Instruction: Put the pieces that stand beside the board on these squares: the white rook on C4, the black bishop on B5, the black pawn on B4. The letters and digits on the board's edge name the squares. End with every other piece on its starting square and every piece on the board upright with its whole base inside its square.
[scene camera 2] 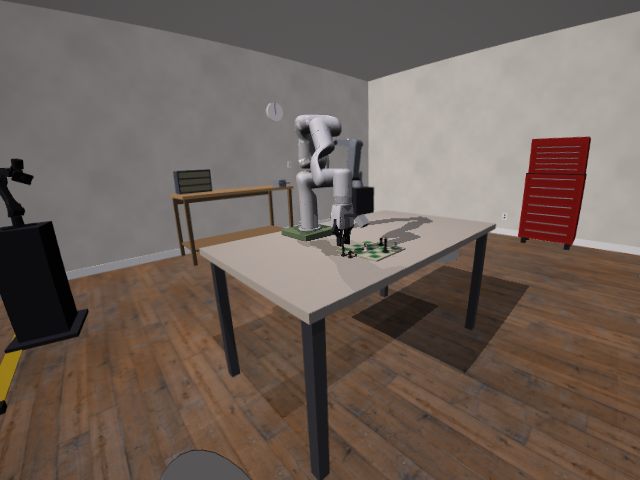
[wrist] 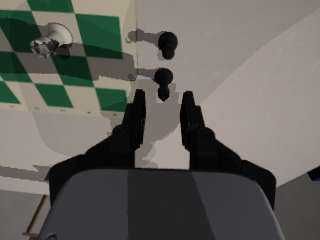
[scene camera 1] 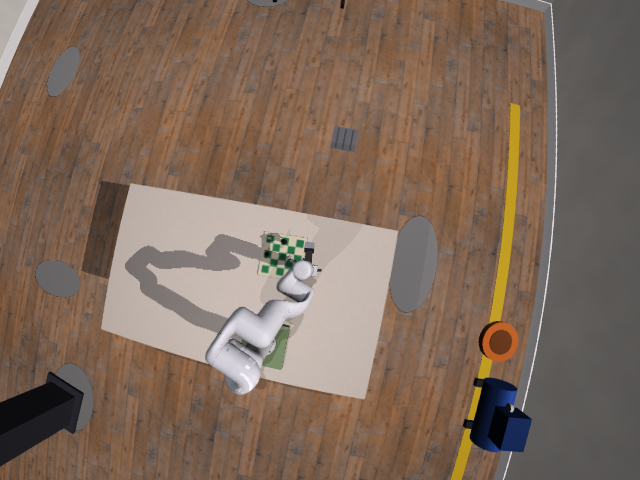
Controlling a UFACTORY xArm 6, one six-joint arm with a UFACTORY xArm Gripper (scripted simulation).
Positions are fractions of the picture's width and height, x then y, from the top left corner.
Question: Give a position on a chessboard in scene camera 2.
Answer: At 0.59, 0.53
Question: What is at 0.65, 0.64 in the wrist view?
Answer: My gripper.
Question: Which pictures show the chessboard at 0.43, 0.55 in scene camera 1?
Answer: Scene camera 2, the wrist view and scene camera 1: all of them.
